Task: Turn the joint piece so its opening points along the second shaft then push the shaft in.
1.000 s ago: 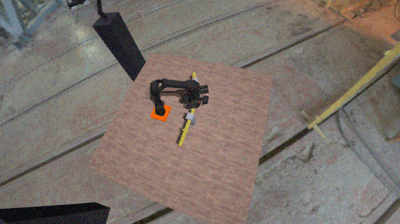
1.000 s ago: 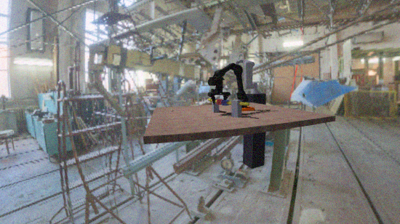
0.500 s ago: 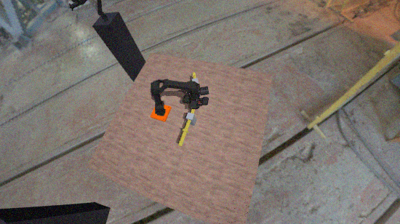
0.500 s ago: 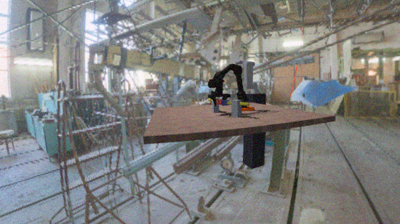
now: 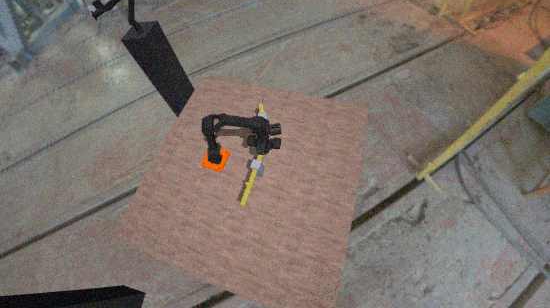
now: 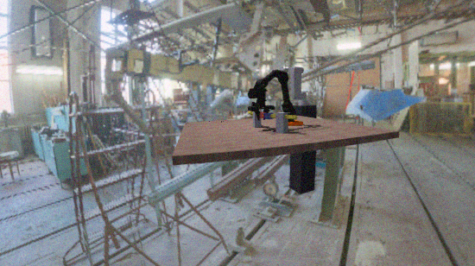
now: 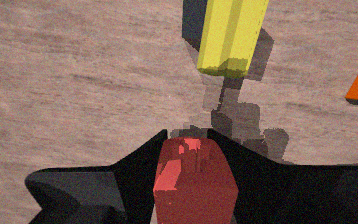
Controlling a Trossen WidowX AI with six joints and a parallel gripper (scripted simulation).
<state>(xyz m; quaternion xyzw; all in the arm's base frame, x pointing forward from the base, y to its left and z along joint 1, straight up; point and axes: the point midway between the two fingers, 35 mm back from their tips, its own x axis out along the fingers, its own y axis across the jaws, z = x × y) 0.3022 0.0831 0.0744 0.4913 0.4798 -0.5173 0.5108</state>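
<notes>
Right now the red joint piece is 2 cm to the left of my gripper tip and 4 cm above it.
</notes>
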